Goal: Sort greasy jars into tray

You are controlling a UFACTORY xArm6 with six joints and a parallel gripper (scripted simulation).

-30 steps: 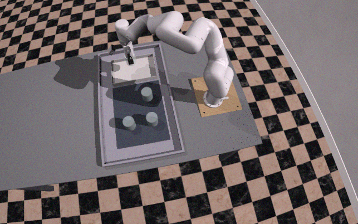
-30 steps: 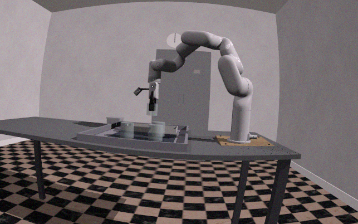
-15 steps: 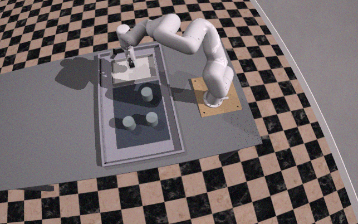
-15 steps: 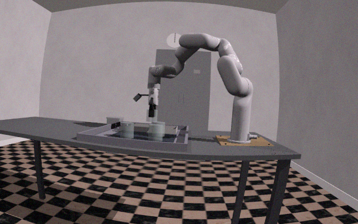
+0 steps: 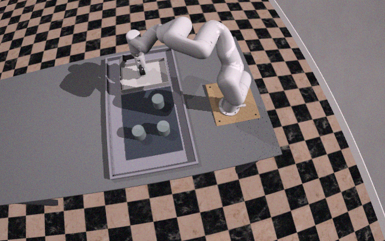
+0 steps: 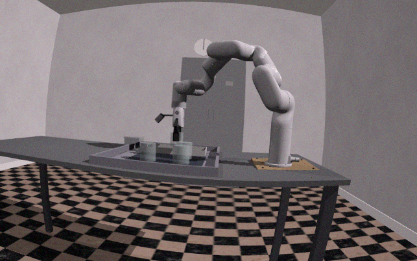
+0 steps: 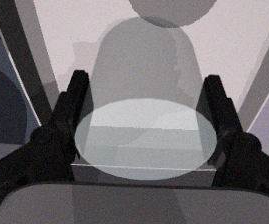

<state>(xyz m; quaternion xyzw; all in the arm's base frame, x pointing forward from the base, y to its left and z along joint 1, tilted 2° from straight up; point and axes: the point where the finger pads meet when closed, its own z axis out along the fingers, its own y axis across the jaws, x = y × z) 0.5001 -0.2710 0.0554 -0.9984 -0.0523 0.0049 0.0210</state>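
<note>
My gripper is now 7 cm above the white tray. Round my hand: raised grey frame 21 cm to the left, 8 cm below, 1 cm behind; dark drying mat 32 cm to the left, 7 cm below, 3 cm behind.
</note>
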